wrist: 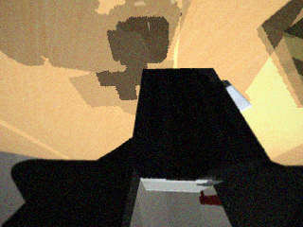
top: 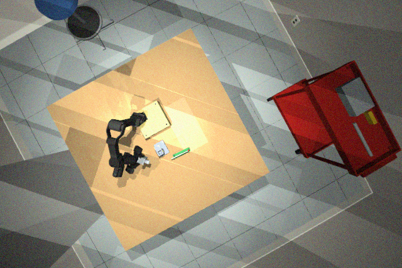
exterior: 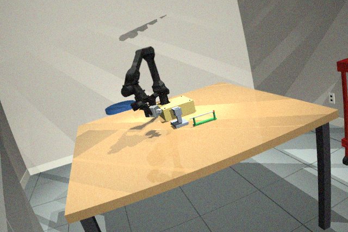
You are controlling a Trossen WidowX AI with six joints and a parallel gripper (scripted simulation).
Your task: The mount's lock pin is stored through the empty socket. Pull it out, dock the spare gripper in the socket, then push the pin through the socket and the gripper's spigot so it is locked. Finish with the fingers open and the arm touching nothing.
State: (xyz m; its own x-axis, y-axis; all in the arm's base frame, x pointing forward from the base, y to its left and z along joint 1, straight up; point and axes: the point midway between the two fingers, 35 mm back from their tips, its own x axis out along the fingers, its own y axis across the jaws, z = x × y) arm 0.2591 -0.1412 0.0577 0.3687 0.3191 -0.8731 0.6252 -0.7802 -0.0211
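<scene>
The socket is 10 mm ahead of my gripper tip, 130 mm to the left of it and 60 mm below it. Also, from my gripper tip: green cradle: 110 mm ahead, 250 mm to the left, 80 mm below; then spare gripper: 10 mm above.
</scene>
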